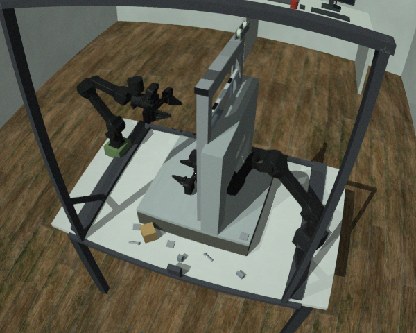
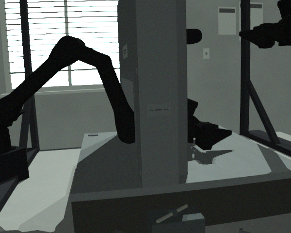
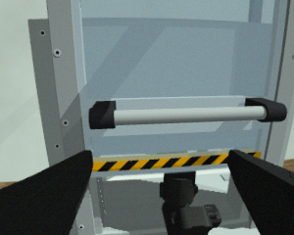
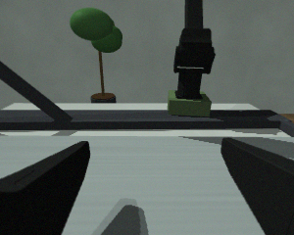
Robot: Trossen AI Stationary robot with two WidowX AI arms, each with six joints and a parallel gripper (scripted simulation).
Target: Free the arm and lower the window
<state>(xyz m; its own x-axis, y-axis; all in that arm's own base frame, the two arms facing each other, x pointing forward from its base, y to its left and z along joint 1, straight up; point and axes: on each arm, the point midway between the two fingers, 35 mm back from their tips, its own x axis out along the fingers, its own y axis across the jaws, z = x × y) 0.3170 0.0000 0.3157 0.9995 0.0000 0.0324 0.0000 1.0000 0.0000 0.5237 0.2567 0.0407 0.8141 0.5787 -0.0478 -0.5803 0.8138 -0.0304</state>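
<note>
The window sash is 30 mm behind my left hand, 220 mm to the right of it and 30 mm above it. Round my left hand: box 340 mm behind, 110 mm to the right, 350 mm below.
</note>
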